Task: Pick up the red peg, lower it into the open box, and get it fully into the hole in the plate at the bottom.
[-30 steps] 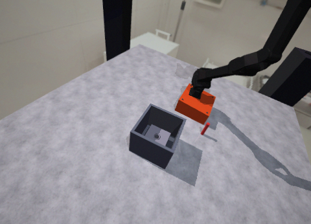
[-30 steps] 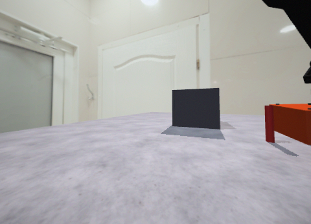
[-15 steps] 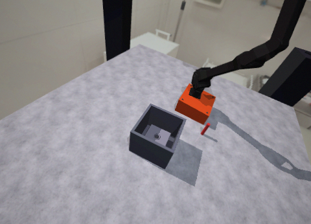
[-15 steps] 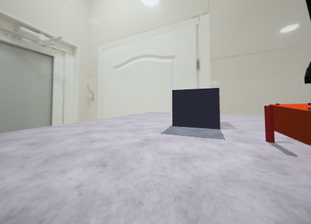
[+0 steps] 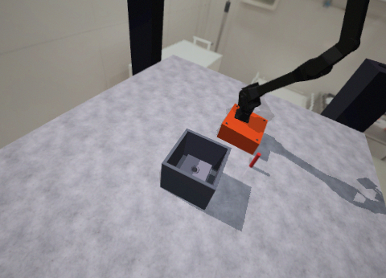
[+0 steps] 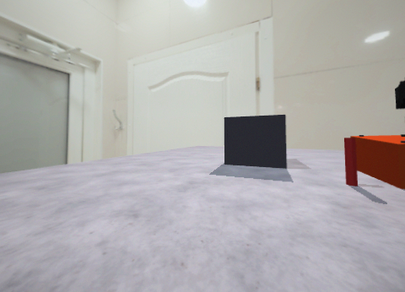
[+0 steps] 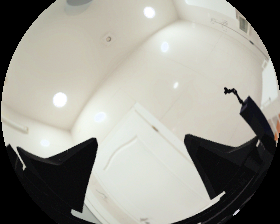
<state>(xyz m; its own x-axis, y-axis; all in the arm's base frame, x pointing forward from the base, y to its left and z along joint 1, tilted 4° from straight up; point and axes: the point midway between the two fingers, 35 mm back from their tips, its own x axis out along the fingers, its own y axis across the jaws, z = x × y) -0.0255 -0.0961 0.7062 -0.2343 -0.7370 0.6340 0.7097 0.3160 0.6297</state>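
The red peg lies 19 cm ahead of my gripper tip, 16 cm to the left of it and 78 cm below it. Round my gripper tip: grey plate: 34 cm ahead, 3 cm to the right, 77 cm below.
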